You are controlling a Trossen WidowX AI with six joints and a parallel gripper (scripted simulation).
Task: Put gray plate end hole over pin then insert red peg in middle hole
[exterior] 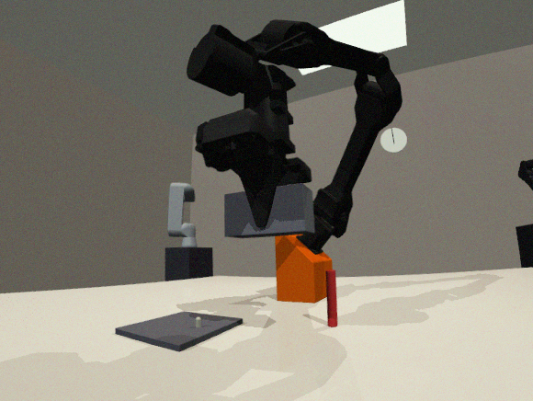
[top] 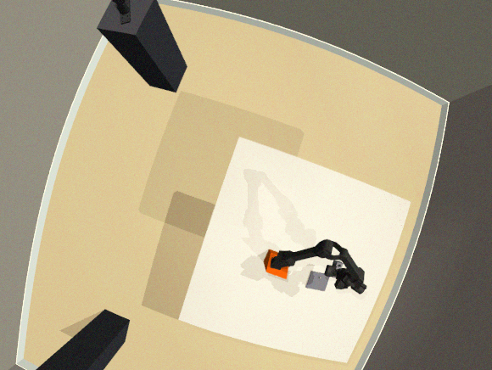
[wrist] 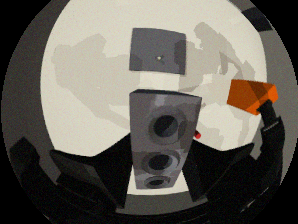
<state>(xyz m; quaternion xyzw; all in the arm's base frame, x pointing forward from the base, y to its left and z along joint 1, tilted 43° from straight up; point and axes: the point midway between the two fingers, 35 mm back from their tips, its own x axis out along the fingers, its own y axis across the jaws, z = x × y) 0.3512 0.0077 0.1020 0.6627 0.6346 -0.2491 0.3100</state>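
My gripper tip is now 13 cm to the left of the base, 13 cm above it and 1 cm past it. The rest, counted from my gripper tip: plate (3 cm above); then red peg (11 cm behind, 10 cm below, 4 cm to the left).
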